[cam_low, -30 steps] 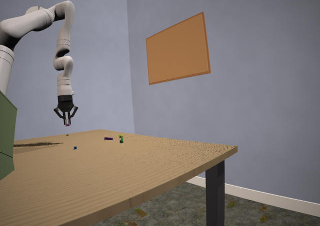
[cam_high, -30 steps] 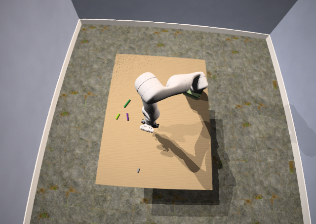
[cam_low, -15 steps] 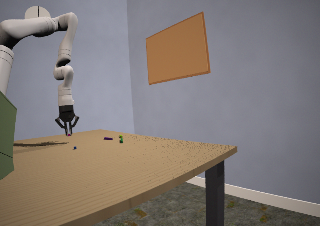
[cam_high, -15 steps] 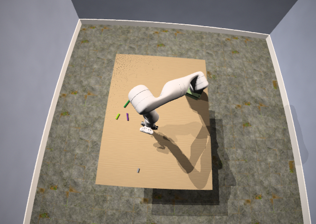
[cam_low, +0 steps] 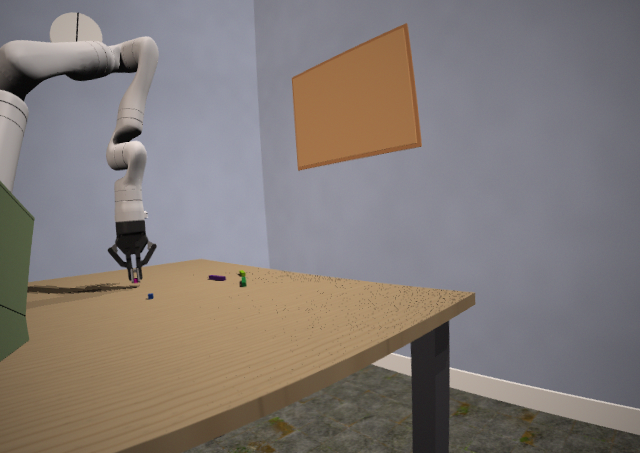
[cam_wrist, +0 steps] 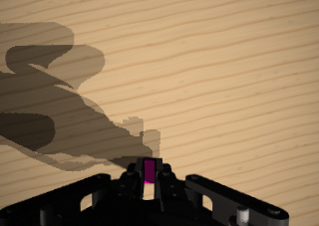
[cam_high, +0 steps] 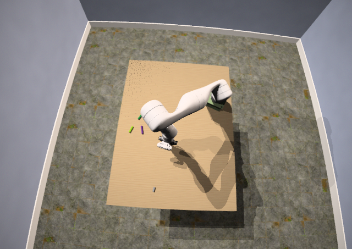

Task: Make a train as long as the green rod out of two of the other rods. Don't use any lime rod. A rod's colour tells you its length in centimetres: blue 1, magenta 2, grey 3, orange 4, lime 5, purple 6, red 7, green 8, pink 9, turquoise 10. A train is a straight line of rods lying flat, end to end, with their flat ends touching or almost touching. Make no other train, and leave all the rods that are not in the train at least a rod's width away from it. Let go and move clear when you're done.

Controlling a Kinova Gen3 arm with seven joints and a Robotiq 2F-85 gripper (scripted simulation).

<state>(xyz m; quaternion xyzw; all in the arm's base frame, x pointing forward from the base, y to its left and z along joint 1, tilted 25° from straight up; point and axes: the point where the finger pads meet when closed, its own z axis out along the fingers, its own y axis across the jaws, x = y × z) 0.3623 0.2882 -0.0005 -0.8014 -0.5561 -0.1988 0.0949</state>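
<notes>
My hand is 1 cm above the magenta rod. Round my hand: lime rod 27 cm ahead, 11 cm to the right, 3 cm below; then purple rod 19 cm ahead, 11 cm to the right, 3 cm below; then blue rod 2 cm behind, 17 cm to the right, 3 cm below.
</notes>
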